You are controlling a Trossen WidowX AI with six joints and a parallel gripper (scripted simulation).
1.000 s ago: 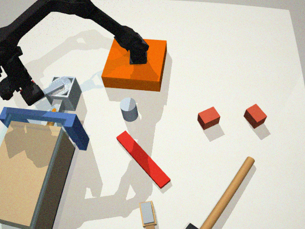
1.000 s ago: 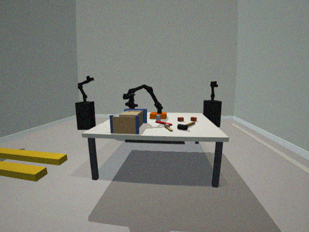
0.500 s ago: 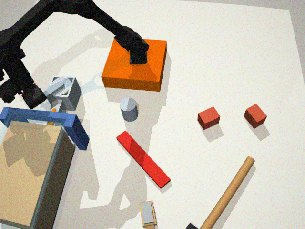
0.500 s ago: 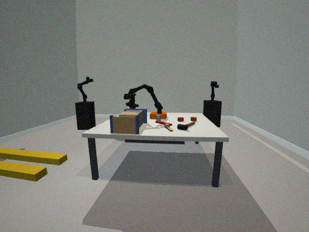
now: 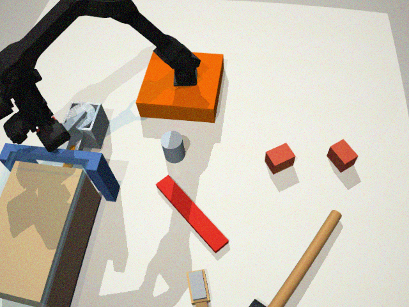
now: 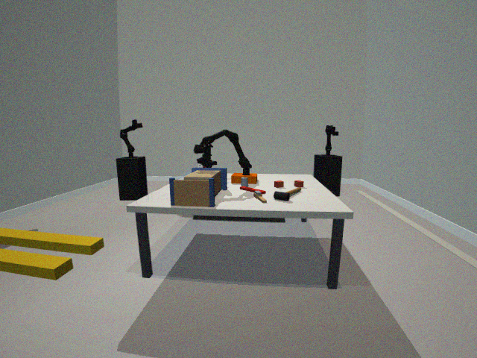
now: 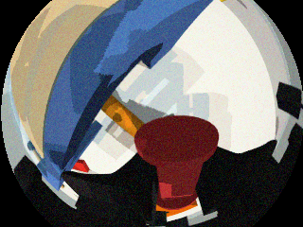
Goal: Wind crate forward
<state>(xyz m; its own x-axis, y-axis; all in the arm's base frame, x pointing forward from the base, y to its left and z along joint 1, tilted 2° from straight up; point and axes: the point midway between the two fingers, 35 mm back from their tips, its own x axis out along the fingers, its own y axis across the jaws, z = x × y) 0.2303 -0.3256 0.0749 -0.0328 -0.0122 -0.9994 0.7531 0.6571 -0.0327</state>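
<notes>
Now: gripper tip 3 cm past the winch handle, 2 cm to the right of it and 1 cm above it. Also, from my gripper tip: red knob 2 cm above; then flat red bar 34 cm to the left, 16 cm ahead, 11 cm below; then grey winch 10 cm behind, 8 cm below, 4 cm to the left.
</notes>
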